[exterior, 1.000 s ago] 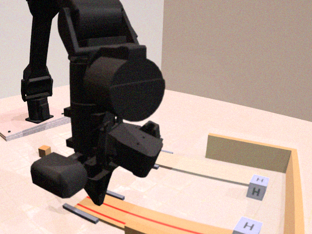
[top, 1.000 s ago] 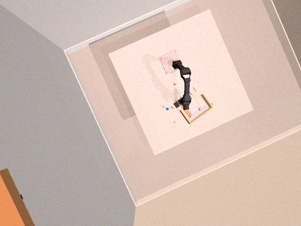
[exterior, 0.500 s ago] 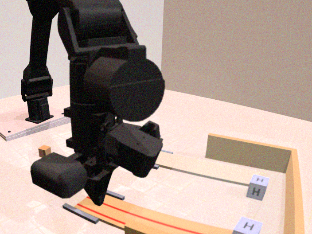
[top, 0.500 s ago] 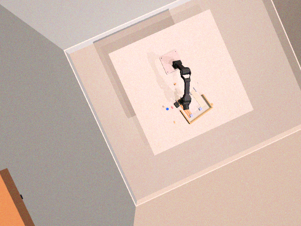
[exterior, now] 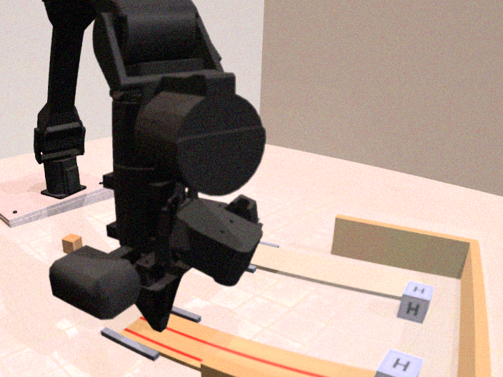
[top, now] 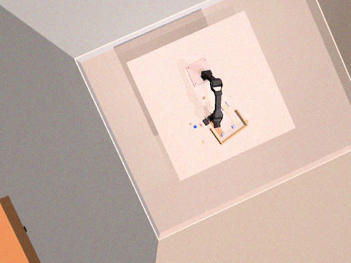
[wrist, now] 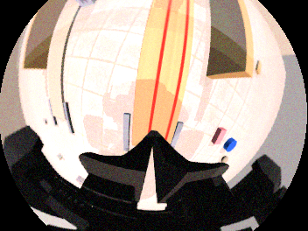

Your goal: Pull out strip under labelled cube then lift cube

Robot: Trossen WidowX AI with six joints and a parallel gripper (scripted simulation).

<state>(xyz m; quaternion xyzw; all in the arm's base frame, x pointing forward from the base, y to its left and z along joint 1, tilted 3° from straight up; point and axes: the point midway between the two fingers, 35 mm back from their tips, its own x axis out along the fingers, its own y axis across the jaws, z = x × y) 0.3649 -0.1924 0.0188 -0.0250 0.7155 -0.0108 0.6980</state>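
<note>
My gripper tip is 20 cm past the brown cube and 7 cm to the right of it. Round my gripper tip: pink piece: 11 cm to the right, 1 cm ahead; blue piece: 17 cm to the right, 1 cm behind.
</note>
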